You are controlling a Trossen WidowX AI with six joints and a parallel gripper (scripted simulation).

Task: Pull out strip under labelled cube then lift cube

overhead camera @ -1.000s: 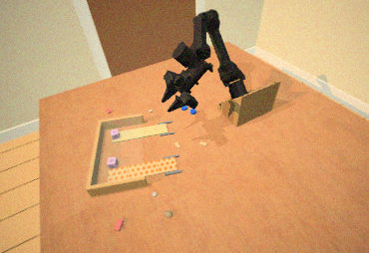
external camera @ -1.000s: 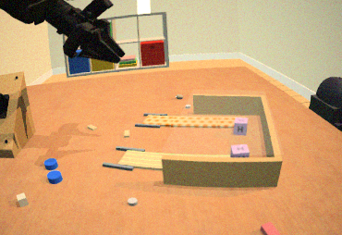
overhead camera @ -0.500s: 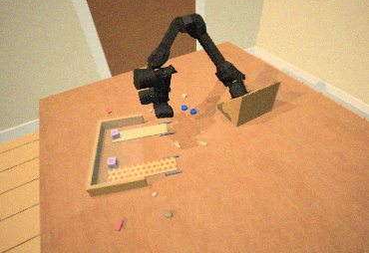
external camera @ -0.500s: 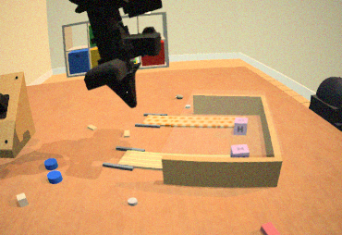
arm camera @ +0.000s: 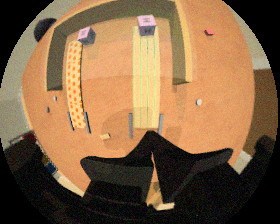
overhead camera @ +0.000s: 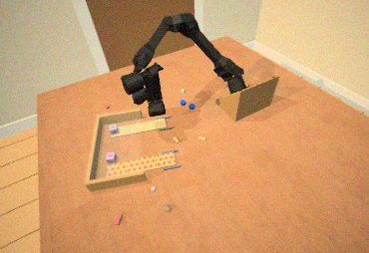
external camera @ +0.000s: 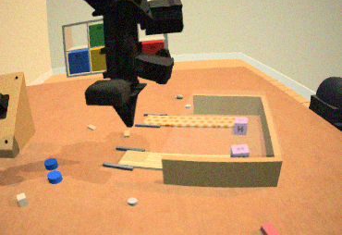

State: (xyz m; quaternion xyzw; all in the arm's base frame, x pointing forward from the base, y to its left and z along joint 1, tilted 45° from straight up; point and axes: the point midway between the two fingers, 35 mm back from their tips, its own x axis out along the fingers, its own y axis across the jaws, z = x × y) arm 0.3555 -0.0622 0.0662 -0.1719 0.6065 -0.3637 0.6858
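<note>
Right now my gripper tip is 9 cm short of the pale strip, 7 cm above it and 3 cm to the left of it.
</note>
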